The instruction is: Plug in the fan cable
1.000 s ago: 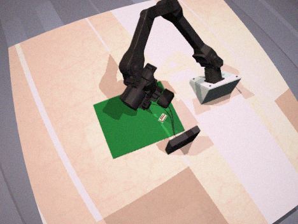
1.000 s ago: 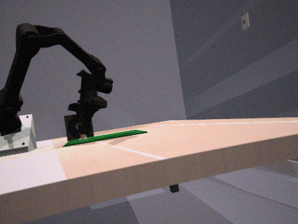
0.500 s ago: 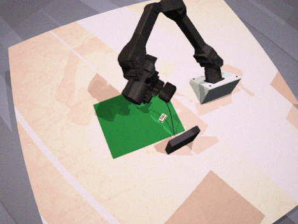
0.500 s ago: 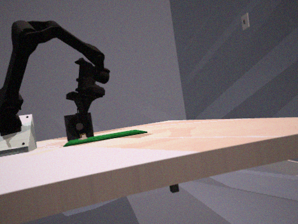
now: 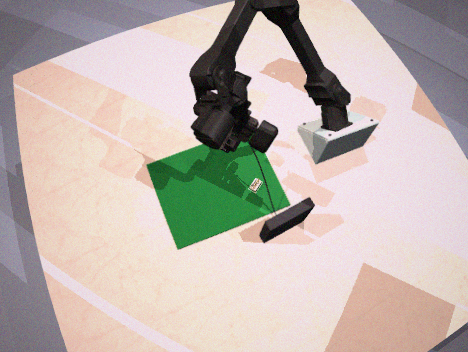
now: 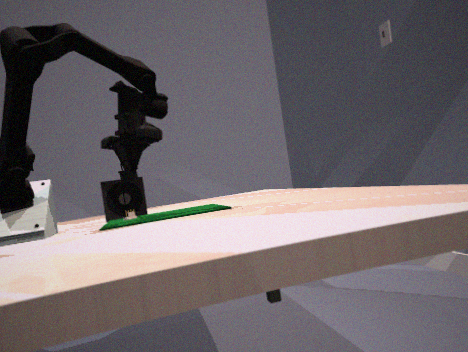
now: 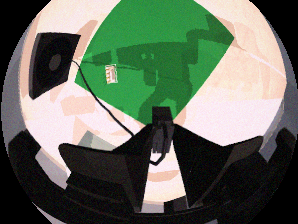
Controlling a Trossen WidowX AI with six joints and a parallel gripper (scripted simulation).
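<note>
Right now my gripper tip is 140 mm above the green board, 80 mm short of it and 40 mm to the right of it. Round my gripper tip: black fan: 220 mm to the left, 60 mm below, 10 mm behind; then dark plug: 10 mm below, 10 mm behind.
</note>
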